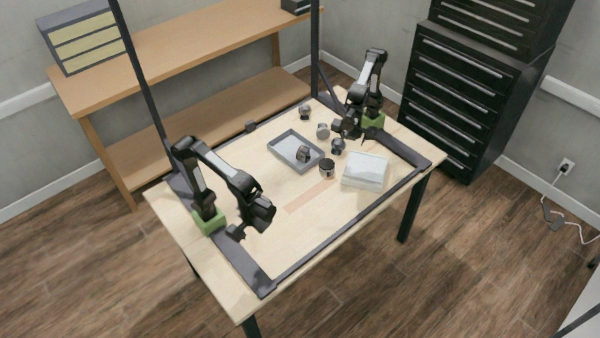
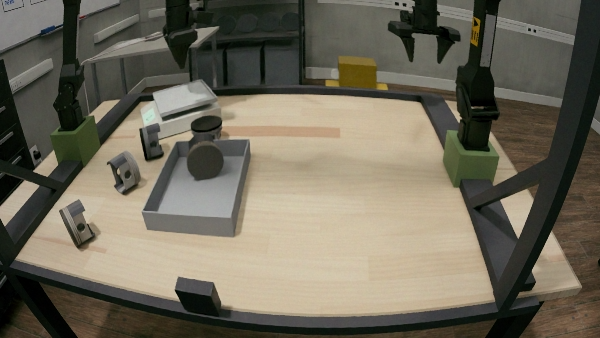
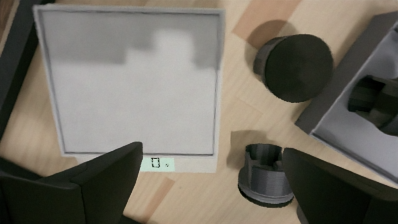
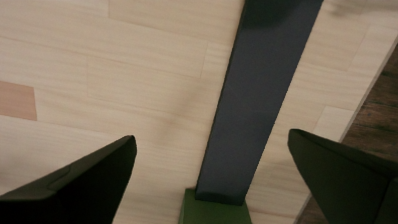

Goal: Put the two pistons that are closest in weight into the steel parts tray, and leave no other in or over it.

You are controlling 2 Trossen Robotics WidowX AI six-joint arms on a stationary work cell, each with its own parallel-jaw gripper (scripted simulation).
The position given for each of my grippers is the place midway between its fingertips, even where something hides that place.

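Observation:
I can see a steel parts tray (image 2: 205, 205), and the tray appears again in image 1 (image 1: 284, 146), while in image 4 it is out of frame. There is a white scale (image 2: 179, 122) too. I find the scale in image 1 (image 1: 345, 180) and in image 3 (image 3: 163, 164) as well; in image 4 the scale is out of frame. As for my own grippers, my left gripper (image 2: 179, 64) is visible, with image 3 (image 3: 213, 152) showing it also, and I see my right gripper (image 2: 425, 62).

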